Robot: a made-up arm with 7 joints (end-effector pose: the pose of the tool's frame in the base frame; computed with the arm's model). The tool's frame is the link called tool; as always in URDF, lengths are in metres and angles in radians. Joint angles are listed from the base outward.
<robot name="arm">
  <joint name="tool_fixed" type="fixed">
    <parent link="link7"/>
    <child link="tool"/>
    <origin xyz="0 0 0" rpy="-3.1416 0 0"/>
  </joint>
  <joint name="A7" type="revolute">
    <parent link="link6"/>
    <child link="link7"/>
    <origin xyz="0.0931 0 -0.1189" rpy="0 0 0"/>
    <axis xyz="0 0.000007 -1"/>
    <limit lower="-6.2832" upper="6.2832"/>
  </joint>
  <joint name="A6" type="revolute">
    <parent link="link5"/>
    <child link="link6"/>
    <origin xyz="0 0 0" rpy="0 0 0"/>
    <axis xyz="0 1 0.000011"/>
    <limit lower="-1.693" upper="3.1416"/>
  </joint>
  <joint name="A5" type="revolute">
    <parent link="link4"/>
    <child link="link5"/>
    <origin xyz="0.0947 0 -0.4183" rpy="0 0 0"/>
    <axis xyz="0 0.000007 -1"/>
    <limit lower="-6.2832" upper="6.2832"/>
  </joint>
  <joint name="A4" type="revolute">
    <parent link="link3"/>
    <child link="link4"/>
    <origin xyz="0.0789 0 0" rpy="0 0 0"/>
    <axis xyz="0 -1 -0.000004"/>
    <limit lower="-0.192" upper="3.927"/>
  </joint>
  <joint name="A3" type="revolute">
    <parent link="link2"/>
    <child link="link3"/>
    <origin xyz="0 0 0.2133" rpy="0 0 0"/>
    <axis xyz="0 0 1"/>
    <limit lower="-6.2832" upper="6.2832"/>
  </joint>
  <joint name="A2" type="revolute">
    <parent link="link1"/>
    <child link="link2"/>
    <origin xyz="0 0 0" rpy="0 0 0"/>
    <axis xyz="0 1 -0.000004"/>
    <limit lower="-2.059" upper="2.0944"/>
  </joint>
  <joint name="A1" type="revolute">
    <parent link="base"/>
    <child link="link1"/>
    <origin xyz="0 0 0.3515" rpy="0 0 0"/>
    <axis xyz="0 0 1"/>
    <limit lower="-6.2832" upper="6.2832"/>
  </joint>
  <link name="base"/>
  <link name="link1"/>
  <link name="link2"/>
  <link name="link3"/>
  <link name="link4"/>
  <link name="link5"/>
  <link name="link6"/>
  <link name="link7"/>
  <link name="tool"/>
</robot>
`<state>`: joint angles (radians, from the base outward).
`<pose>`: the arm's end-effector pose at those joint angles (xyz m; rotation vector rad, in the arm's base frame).
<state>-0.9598 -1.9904 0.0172 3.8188 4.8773 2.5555 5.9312</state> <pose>-0.3102 0.1903 -0.0234 -0.4128 -0.9086 2.9216</pose>
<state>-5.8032 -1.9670 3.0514 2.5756 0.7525 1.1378 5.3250</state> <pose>-0.4516 -0.2536 -0.2343 -1.2126 2.3760 -0.8200</pose>
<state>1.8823 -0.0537 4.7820 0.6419 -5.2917 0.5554 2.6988</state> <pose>0.4684 0.1832 0.1730 0.0356 2.9320 0.8933</pose>
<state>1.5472 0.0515 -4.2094 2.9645 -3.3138 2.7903 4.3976</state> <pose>0.0810 0.0471 0.9354 1.2371 2.4309 0.4826</pose>
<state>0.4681 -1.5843 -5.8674 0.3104 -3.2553 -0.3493 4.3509</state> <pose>0.2091 0.1813 0.5440 -1.8020 0.2433 -1.5414</pose>
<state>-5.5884 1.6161 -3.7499 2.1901 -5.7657 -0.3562 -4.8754</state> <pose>0.3568 0.6361 0.5831 -0.0622 1.5101 2.0134</pose>
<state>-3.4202 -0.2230 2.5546 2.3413 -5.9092 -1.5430 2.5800</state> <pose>0.1993 -0.1933 0.9022 0.1712 -0.6074 -1.2251</pose>
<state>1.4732 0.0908 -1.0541 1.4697 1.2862 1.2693 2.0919</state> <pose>0.5399 0.3490 0.5448 -1.2442 1.9095 1.3854</pose>
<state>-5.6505 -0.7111 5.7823 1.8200 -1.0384 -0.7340 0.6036</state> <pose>0.0976 -0.0673 1.0289 -0.2052 -0.5258 -3.0354</pose>
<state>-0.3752 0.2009 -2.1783 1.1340 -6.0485 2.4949 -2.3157</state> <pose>-0.3107 -0.2539 0.4016 -2.0962 0.2946 -1.2282</pose>
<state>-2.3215 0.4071 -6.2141 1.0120 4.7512 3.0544 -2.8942</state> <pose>-0.3368 -0.2497 0.3119 -0.6023 0.1652 -0.4451</pose>
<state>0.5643 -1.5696 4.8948 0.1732 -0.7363 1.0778 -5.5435</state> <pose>0.3975 -0.0177 0.3516 -2.2522 0.5831 -0.0977</pose>
